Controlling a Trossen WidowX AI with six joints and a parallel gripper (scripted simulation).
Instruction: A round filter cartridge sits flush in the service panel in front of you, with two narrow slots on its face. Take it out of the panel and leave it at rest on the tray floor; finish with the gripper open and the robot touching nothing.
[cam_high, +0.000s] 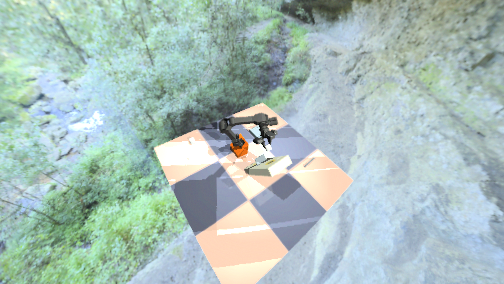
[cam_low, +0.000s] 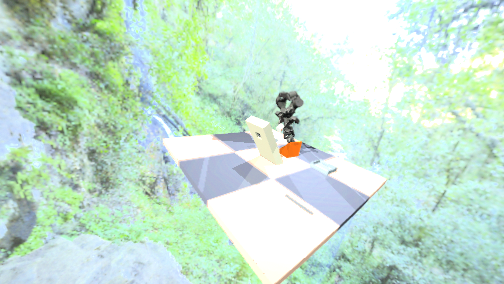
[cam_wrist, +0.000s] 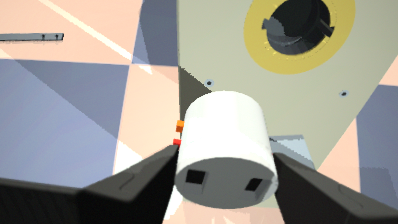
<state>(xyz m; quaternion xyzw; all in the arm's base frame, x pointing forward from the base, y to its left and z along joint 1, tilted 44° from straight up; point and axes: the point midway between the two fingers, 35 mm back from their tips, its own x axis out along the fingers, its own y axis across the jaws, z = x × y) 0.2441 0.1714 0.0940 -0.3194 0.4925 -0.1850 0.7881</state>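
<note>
My gripper tip is now 330 mm past the tray, 220 mm to the right of it and 260 mm above it. The rest, counted from my gripper tip: cream service panel 70 mm ahead, 50 mm to the right, 110 mm below; round filter cartridge right at my gripper tip.
</note>
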